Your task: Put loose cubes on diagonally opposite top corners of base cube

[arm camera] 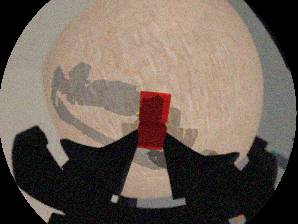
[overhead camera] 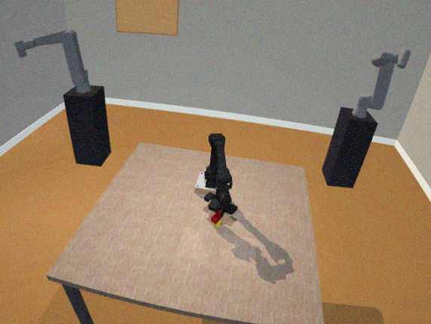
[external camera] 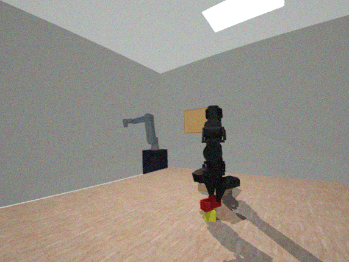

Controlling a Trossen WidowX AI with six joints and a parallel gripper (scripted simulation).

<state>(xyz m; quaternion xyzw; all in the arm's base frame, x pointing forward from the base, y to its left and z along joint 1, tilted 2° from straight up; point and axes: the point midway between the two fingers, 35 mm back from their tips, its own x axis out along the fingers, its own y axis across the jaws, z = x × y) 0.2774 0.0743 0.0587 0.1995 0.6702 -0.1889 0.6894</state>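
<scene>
The yellow base cube is 4 cm below my gripper tip, 2 cm ahead of it and 1 cm to the right of it.
</scene>
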